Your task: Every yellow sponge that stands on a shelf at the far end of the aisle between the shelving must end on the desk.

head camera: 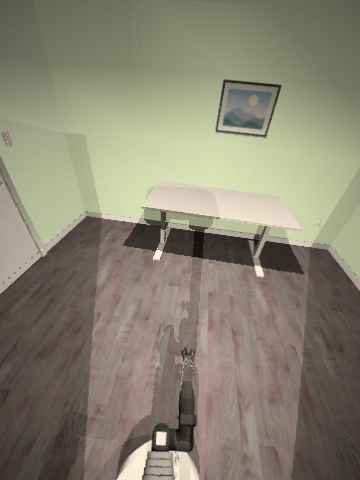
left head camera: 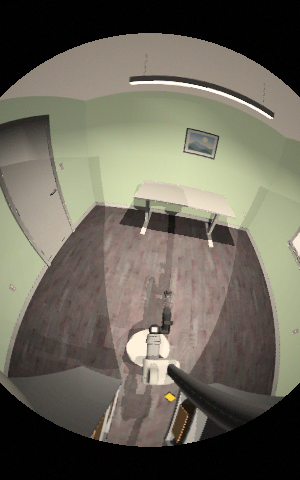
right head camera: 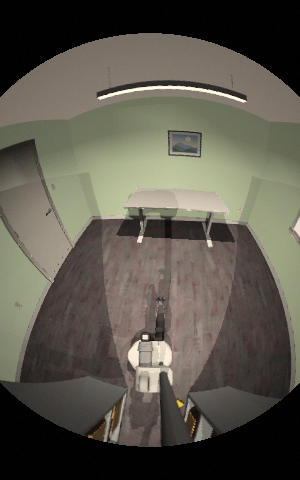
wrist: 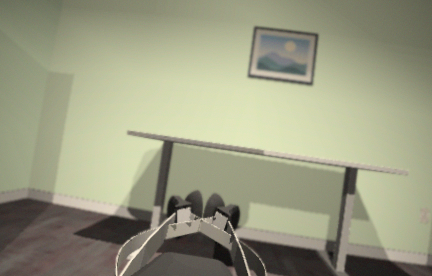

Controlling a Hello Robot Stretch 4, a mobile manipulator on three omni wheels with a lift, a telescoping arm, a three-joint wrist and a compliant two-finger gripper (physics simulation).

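Frame: origin at the robot's base, x left, y back, z up, level; millimetres.
Where they show: gripper, fingertip midpoint: (head camera: pixel 188 347) (left head camera: pixel 167 289) (right head camera: pixel 160 296) (wrist: pixel 204 207).
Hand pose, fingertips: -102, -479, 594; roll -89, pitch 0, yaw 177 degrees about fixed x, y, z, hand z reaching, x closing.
Each offset is from my fingertips to the top centre of the thing, as dx, dy, dz. "*": to the spot under its first point.
The white desk (head camera: pixel 240 204) (left head camera: pixel 200 199) (right head camera: pixel 200 200) (wrist: pixel 300 158) stands against the far green wall, ahead of the robot; no sponge shows on its top. My gripper (head camera: pixel 188 352) (left head camera: pixel 168 292) (right head camera: pixel 161 300) (wrist: pixel 204 207) is shut with its fingertips close together and holds no sponge. It points toward the desk from well in front of it, over the floor. A yellow sponge @[-164, +1115, -576] (left head camera: pixel 170 397) (right head camera: pixel 180 403) lies on the floor behind the robot's base, beside the end of the right-hand shelving. The shelves at the aisle's far end do not show.
Dark shelving units @[* +518, +893, +123] (left head camera: pixel 75 397) (right head camera: pixel 75 402) with brown boxes (left head camera: pixel 181 423) (right head camera: pixel 115 412) stand behind the robot on both sides of the aisle. A door @[* +1704, -749, +332] (left head camera: pixel 37 200) (right head camera: pixel 37 220) is in the left wall. A framed picture (head camera: pixel 248 108) (wrist: pixel 283 55) hangs above the desk.
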